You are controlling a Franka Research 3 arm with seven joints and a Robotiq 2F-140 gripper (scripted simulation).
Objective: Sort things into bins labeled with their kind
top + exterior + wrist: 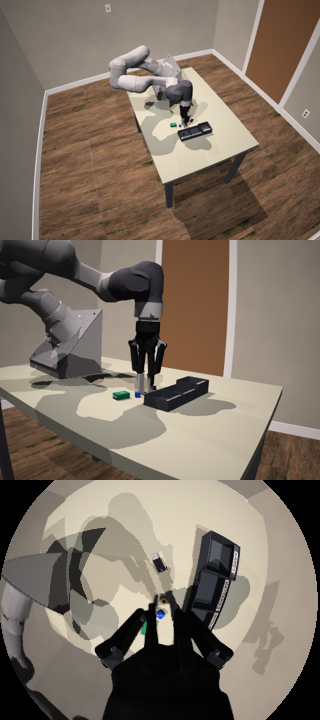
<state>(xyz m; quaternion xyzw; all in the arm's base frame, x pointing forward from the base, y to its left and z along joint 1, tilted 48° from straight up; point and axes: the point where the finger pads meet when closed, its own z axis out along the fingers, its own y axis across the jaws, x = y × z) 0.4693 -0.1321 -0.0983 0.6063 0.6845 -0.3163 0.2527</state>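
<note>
The tan ring lies 3 cm below my hand. From my hand the other things lie so: green block (3 cm behind, 9 cm to the right, 3 cm below); then small blue cube (3 cm to the right, 3 cm below); then small black piece (3 cm behind, 8 cm to the left, 3 cm below).
</note>
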